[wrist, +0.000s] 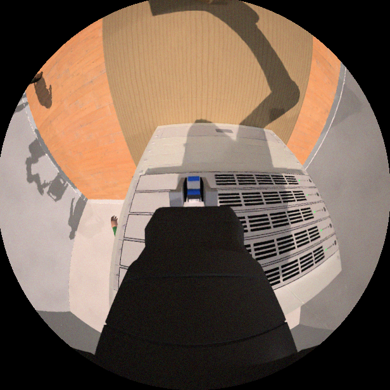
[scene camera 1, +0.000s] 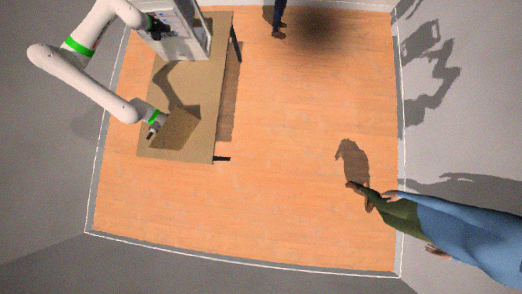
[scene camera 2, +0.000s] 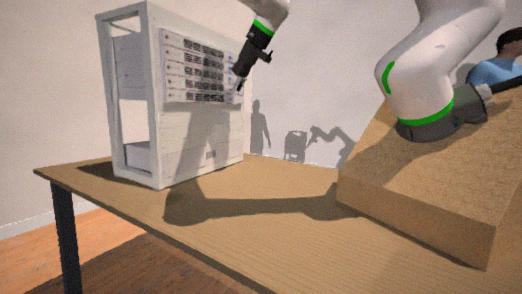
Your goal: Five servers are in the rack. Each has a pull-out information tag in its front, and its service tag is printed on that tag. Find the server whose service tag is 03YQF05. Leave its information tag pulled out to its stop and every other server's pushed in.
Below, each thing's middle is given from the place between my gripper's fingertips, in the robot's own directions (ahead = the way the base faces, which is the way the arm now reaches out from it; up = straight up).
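Here is the white rack [scene camera 2: 168, 60], and my hand is 17 cm short of it, 12 cm to the right of it and 7 cm above it.
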